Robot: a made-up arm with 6 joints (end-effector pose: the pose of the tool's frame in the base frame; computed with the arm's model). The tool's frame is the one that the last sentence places.
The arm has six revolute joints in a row. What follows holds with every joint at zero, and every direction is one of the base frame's.
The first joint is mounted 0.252 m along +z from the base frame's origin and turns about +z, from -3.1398 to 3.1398 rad.
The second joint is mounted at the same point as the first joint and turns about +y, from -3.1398 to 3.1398 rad.
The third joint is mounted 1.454 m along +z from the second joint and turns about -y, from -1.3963 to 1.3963 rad.
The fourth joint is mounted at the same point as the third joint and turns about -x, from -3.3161 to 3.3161 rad.
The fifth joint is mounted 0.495 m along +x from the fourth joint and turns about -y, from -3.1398 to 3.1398 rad.
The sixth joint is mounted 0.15 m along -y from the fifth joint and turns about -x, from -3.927 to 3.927 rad.
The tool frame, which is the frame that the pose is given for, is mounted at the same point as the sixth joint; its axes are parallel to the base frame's.
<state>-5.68 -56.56 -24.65 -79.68 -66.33 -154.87</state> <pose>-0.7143 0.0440 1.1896 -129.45 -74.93 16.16</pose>
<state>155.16 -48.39 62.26 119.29 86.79 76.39</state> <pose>1.2252 -0.6480 1.6346 21.63 -100.09 -100.51</pose>
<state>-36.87 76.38 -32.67 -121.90 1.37 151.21</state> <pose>0.9525 -0.6153 0.1681 14.02 106.81 2.08</pose>
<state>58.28 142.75 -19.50 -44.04 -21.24 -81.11</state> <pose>0.2899 0.2639 -0.9570 -24.51 67.53 -121.25</pose>
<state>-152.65 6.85 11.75 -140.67 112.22 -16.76</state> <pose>-0.5460 -0.4130 1.6432 31.92 84.64 33.26</pose>
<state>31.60 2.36 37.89 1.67 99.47 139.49</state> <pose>0.4705 0.1134 1.9960 -38.63 -61.34 -118.41</pose>
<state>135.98 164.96 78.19 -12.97 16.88 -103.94</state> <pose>-0.1656 0.3633 -1.6483 -0.48 96.93 29.57</pose>
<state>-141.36 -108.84 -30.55 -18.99 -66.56 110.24</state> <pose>0.8705 0.8775 0.2573 -69.13 107.11 -90.30</pose>
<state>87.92 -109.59 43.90 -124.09 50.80 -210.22</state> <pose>-0.1478 -1.7531 0.0966 97.39 -54.23 22.11</pose>
